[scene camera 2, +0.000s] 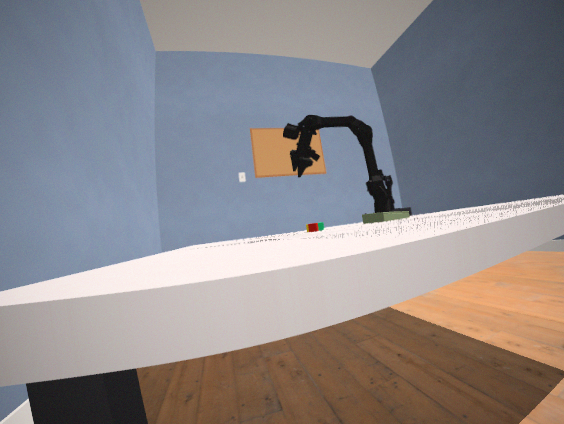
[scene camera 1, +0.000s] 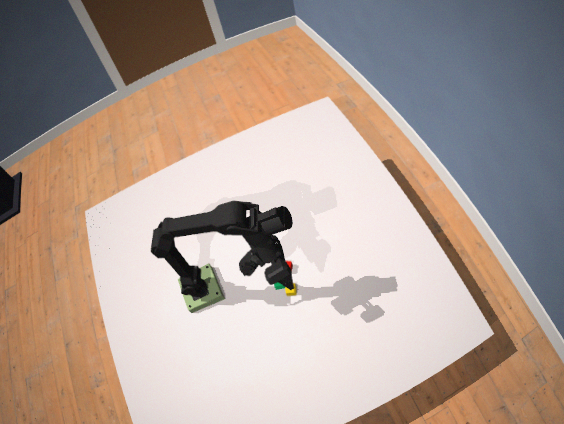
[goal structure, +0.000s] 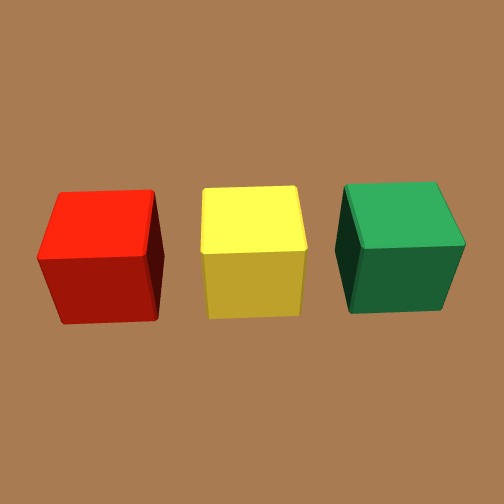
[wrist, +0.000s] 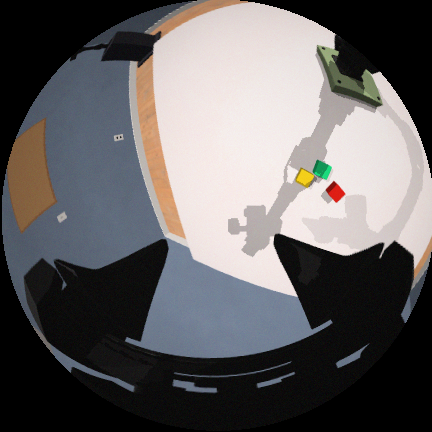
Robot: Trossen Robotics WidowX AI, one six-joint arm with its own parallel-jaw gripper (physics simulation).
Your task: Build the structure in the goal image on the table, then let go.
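Places are measured from the arm's base along level axes (x ahead, y left, z up), in metres.
Pixels of known places: gripper, fingertip midpoint: [scene camera 2: 296, 174] [scene camera 1: 289, 280] [wrist: 220, 242]; arm's base, link origin: [scene camera 2: 383, 213] [scene camera 1: 198, 290].
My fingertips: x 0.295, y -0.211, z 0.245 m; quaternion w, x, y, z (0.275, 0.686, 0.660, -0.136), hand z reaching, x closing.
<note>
For each thing: its middle in the pictures, then the offset to it from my fingertips. Level surfaces: height alone.
- yellow cube, body centre: [wrist: 303, 176] [scene camera 1: 290, 289] dx +0.001, dy +0.077, dz -0.264 m
- green cube, body centre: [wrist: 321, 168] [scene camera 1: 279, 283] [scene camera 2: 319, 226] dx -0.024, dy +0.117, dz -0.264 m
- red cube, body centre: [wrist: 334, 191] [scene camera 1: 286, 267] [scene camera 2: 313, 227] dx +0.024, dy +0.161, dz -0.264 m
- white table, surface height: dz -0.281 m
A yellow cube [scene camera 1: 291, 291] [wrist: 304, 177], a green cube [scene camera 1: 279, 286] [scene camera 2: 321, 226] [wrist: 322, 169] and a red cube [scene camera 1: 289, 264] [scene camera 2: 313, 227] [wrist: 335, 192] rest on the white table. In the wrist view the yellow and green cubes lie close together, nearly corner to corner, and the red cube lies a little apart from them. In scene camera 2 a thin strip of yellow shows at the red cube's left edge. My gripper [wrist: 220, 242] is wide open and empty, high above the table. In scene camera 1 it partly hides the red and green cubes.
The white table [scene camera 1: 210, 365] [scene camera 2: 150, 270] [wrist: 215, 100] carries the arm's green base plate [scene camera 1: 213, 285] [scene camera 2: 387, 216] [wrist: 357, 92], left of the cubes in scene camera 1. Arm shadows fall across the table around the cubes. A brown board [scene camera 2: 270, 155] [wrist: 32, 175] hangs on the blue wall.
</note>
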